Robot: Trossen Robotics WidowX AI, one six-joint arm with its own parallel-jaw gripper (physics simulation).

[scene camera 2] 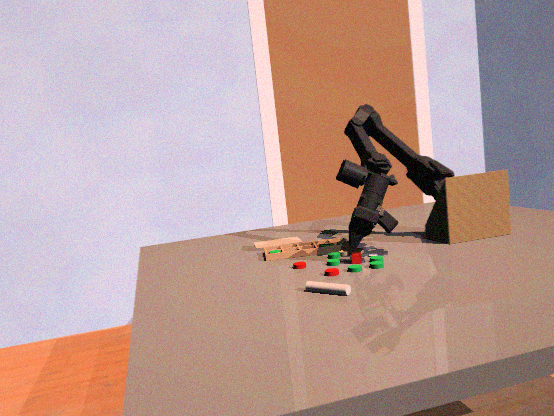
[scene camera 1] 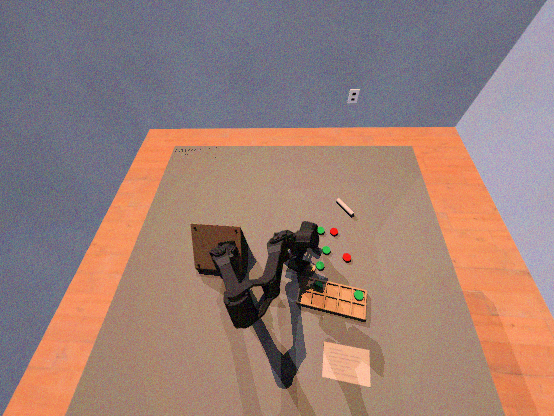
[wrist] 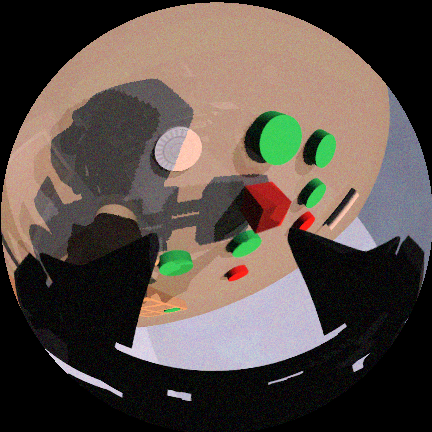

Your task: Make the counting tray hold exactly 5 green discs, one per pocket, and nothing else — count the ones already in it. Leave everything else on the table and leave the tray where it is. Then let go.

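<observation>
The tan pocketed tray (scene camera 1: 331,302) (scene camera 2: 286,256) (wrist: 150,303) holds one green disc (scene camera 1: 358,295) (scene camera 2: 275,251) (wrist: 172,310) in an end pocket and another, shaded green disc (scene camera 1: 318,285) (scene camera 2: 327,245) towards its other end. Loose on the table lie several green discs, including one near the tray (scene camera 1: 320,265) (wrist: 176,262), a second (scene camera 1: 326,250) (wrist: 245,244), a third (scene camera 1: 320,230) (wrist: 314,193) and a larger-looking one (wrist: 280,138). My gripper (scene camera 2: 354,249) (wrist: 224,237) is open and empty, low over the table near the loose discs. The arm partly hides the tray's left end in scene camera 1.
A red cube (scene camera 2: 356,258) (wrist: 265,206) stands among the discs. Two red discs (scene camera 1: 334,231) (scene camera 1: 347,257) lie farther right. A white cylinder (scene camera 1: 345,207) (scene camera 2: 327,288) (wrist: 342,209) lies beyond. A pale ridged disc (wrist: 178,149) and a paper sheet (scene camera 1: 346,364) also lie on the table.
</observation>
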